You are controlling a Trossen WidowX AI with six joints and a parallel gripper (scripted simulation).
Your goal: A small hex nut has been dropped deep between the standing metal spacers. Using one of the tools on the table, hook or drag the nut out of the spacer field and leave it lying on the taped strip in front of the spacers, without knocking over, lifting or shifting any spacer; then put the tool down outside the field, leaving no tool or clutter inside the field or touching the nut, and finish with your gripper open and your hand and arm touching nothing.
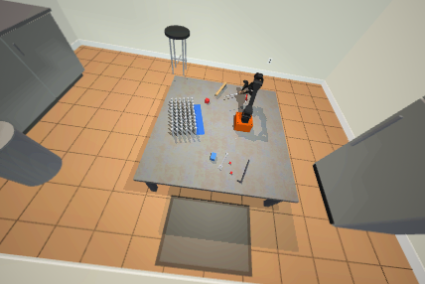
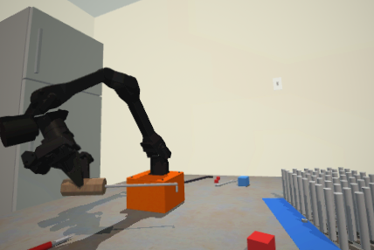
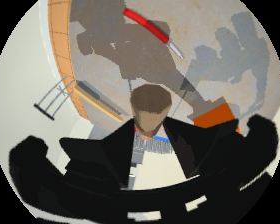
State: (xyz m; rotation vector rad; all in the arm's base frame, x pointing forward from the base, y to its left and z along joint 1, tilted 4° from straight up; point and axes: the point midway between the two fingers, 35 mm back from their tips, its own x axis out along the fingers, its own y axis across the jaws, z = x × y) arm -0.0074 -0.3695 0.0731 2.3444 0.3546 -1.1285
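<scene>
My gripper tip is 8 cm past the red-handled tool, 2 cm to the left of it and 13 cm above it. The rest, counted from my gripper tip: blue taped strip: 44 cm ahead, 33 cm to the left, 14 cm below; then red cube: 37 cm ahead, 8 cm to the left, 12 cm below; then wooden-handled tool: 9 cm ahead, 5 cm to the left, 1 cm below.
</scene>
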